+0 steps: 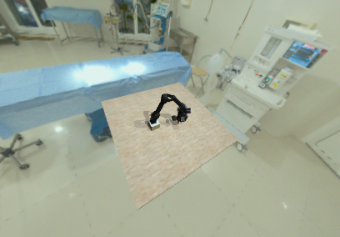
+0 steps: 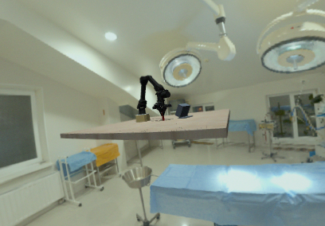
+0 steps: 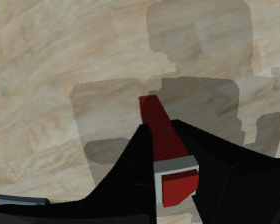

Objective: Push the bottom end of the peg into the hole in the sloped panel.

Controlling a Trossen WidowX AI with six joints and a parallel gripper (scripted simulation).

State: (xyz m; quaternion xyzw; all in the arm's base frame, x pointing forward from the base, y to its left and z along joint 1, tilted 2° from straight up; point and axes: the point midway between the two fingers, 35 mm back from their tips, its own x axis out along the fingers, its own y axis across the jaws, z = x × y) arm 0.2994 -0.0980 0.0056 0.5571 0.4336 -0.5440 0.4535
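My gripper tip is now 15 cm short of the dark sloped panel, 12 cm to the right of it and 3 cm below it. The rest, counted from my gripper tip: red square peg 2 cm above.
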